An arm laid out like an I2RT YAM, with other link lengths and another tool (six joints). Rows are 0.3 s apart.
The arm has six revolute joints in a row. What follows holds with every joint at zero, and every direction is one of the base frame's. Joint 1 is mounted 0.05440 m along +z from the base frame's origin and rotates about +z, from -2.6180 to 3.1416 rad. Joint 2 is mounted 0.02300 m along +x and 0.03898 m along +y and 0.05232 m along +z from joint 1 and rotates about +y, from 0.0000 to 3.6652 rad. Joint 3 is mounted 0.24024 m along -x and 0.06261 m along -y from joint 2 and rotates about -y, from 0.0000 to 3.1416 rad. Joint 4 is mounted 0.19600 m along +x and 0.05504 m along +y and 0.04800 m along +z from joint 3 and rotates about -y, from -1.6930 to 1.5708 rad. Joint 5 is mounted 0.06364 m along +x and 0.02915 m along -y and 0.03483 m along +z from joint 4 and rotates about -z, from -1.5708 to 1.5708 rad. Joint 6 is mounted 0.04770 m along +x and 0.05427 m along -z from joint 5 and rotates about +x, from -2.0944 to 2.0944 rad. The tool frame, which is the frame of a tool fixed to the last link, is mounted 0.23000 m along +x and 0.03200 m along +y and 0.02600 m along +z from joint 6; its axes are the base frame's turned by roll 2.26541, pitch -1.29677 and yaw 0.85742 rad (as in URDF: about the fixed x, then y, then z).
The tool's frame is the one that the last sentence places.
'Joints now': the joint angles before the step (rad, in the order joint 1, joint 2, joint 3, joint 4, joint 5, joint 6). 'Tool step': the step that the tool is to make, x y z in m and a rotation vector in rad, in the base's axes. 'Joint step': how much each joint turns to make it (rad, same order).
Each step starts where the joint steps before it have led.
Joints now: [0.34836 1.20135 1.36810 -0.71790 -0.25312 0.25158]
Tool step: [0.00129 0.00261 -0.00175 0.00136 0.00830 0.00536]
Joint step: [0.00161 0.01432 0.00738 0.00000 -0.00536 0.00157]
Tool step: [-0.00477 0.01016 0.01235 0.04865 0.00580 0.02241]
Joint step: [0.00419 0.00299 0.02326 -0.00001 -0.04039 0.03244]
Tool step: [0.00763 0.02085 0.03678 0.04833 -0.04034 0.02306]
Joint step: [0.04630 0.06484 0.13238 -0.00078 0.00580 0.03925]
